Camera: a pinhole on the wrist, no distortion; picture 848 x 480 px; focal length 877.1 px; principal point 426.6 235.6 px. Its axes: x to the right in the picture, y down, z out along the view. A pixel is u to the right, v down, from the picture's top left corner.
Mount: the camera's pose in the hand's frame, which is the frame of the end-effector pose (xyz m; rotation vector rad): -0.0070 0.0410 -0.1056 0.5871 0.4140 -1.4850
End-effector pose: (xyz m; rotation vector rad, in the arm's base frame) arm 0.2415 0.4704 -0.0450 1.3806 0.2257 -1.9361
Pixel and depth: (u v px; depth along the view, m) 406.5 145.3 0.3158
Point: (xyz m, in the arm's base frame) 0.0510 0.5266 0.0384
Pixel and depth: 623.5 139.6 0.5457
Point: -0.1757 0.6639 0.0530
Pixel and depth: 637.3 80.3 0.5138
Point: -0.1374 0.6789 0.0704
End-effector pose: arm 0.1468 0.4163 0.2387 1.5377 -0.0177 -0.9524
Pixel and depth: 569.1 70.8 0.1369
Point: 0.0955 0.4637 0.2128
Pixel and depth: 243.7 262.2 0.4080
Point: -0.0988 0.2461 0.1761
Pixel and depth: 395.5 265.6 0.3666
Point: -0.0672 0.3118 0.1360
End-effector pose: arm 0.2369 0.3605 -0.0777 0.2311 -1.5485 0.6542
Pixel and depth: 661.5 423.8 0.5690
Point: 0.2223 -0.1094 0.1103
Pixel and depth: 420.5 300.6 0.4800
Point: 0.1275 0.0083 -0.0193
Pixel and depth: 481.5 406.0 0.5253
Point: 0.1320 -0.0340 0.0580
